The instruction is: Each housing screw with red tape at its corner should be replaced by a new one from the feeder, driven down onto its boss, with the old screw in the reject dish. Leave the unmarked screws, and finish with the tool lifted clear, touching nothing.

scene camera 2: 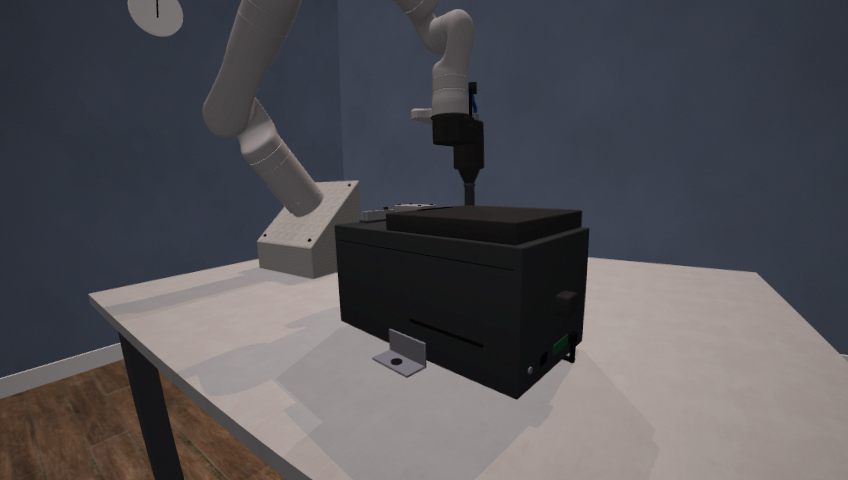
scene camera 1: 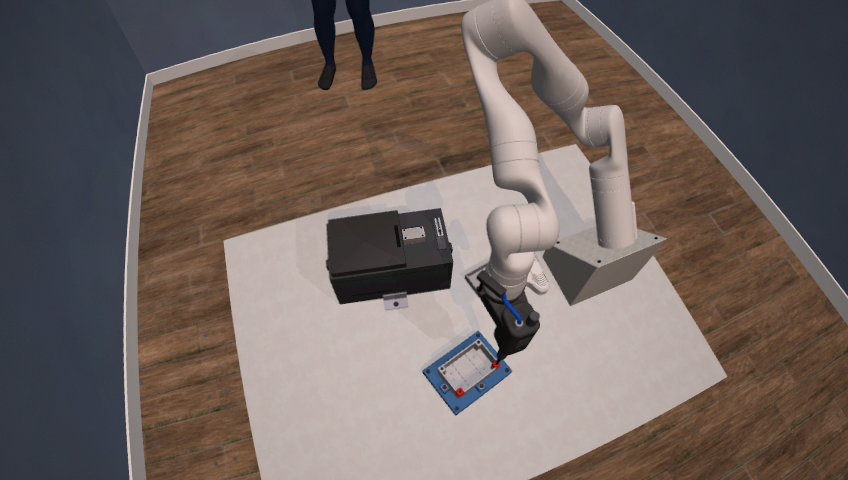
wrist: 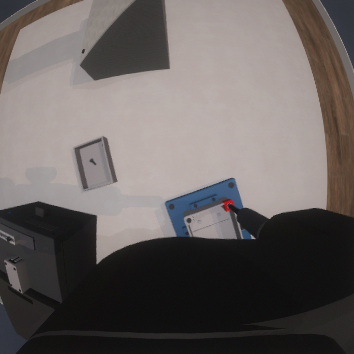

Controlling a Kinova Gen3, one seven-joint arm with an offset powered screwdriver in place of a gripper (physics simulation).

same spot on blue fixture: [wrist: 181, 203] = [scene camera 1: 482, 341]
